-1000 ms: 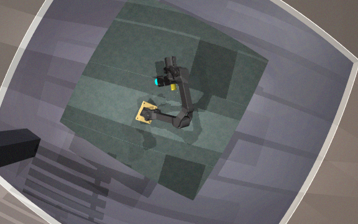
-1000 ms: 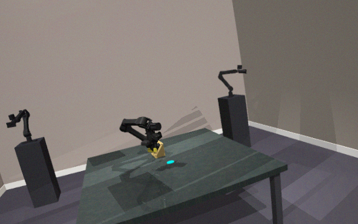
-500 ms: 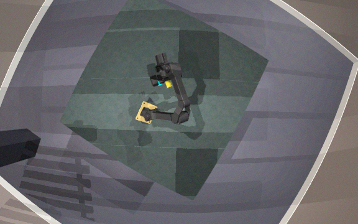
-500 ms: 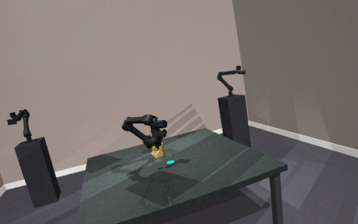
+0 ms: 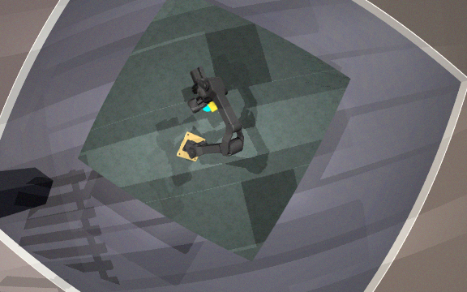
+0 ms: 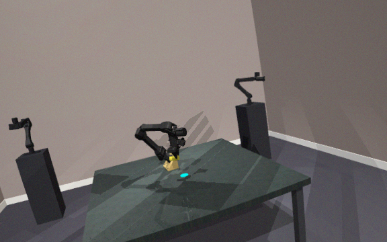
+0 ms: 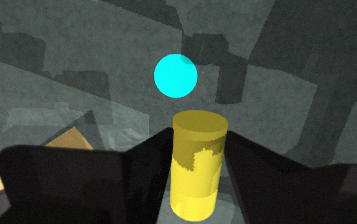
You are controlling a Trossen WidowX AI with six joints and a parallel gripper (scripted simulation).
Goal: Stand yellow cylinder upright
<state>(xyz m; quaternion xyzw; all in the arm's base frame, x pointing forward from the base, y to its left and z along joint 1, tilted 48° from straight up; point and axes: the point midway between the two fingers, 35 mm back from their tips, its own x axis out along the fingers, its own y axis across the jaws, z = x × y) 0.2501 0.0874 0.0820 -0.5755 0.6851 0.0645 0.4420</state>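
My gripper tip is now 14 cm above the cyan circle, 3 cm to the right of it and 1 cm past it. From my gripper tip the other things lie so: yellow tall cylinder: 2 cm to the right, 1 cm behind.
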